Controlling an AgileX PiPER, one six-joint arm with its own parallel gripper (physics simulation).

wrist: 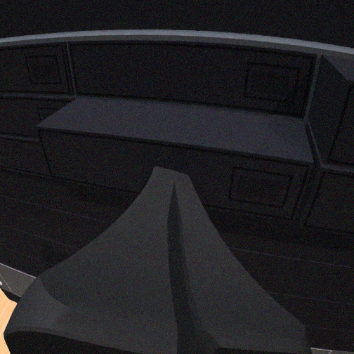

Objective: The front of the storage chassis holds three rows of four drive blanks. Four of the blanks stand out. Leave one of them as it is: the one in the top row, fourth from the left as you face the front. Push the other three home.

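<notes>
The dark front of the storage chassis fills the wrist view. Near the middle, a wide drive blank [125, 150] in the second row stands out, its top face showing and a square outline at its front's right. Above it, a top-row blank [160, 75] sits further back. At the right edge, another top-row blank [327, 105] stands out, its left side showing; its column number cannot be told. My gripper [164, 190] is shut and empty, its tips overlapping the lower front of the standing-out middle blank; contact cannot be told. The bottom-row blank below is hidden.
The chassis's pale top edge [165, 35] runs across above the blanks. Left-hand blanks [30, 67] show in three rows. Part of another blank [332, 200] shows at the lower right. A wood-coloured surface [5, 320] shows at the lower left corner.
</notes>
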